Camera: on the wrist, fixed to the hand. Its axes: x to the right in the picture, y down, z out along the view.
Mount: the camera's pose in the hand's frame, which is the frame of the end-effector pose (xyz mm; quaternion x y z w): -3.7 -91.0 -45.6 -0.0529 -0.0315 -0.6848 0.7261
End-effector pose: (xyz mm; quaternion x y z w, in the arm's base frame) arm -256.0 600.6 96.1 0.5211 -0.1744 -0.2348 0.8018
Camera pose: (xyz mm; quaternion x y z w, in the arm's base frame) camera -252.9 605.5 -5.6 0.4480 0.2174 -0.7452 0.4435
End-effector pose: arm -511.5 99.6 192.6 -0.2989 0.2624 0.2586 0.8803
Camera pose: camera -472.5 5.7 199.2 -0.4352 -0.0556 -0.3918 0.8087
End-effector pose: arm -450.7 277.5 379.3 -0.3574 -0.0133 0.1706 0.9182
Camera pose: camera -419.9 184.1 405.9 -0.2936 -0.2923 -0.4943 0.7642
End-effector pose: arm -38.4 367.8 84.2 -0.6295 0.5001 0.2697 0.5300
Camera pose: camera 34.9 320.7 136.9 -0.8191 -0.0989 -0.1208 0.5520
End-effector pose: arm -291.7 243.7 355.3 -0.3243 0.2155 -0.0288 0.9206
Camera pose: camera -306.1 146.0 380.4 -0.4327 -0.0931 -0.6298 0.6384
